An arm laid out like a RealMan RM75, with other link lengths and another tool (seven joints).
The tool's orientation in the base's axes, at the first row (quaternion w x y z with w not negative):
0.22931 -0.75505 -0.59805 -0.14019
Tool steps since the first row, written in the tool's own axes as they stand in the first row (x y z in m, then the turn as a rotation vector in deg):
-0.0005 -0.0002 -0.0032 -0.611 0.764 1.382
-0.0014 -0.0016 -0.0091 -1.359 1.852 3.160
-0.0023 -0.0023 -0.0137 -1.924 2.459 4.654
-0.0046 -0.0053 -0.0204 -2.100 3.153 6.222
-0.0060 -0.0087 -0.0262 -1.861 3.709 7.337
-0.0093 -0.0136 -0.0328 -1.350 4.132 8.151
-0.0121 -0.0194 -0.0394 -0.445 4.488 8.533
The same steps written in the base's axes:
-0.0001 -0.0020 0.0025 0.503 0.061 -1.616
-0.0013 -0.0056 0.0074 1.260 0.152 -3.695
-0.0019 -0.0086 0.0110 1.616 0.337 -5.356
-0.0050 -0.0134 0.0162 2.146 0.870 -6.907
-0.0082 -0.0169 0.0211 2.672 1.544 -7.844
-0.0134 -0.0222 0.0260 3.156 2.315 -8.367
-0.0193 -0.0269 0.0313 3.699 3.207 -8.318

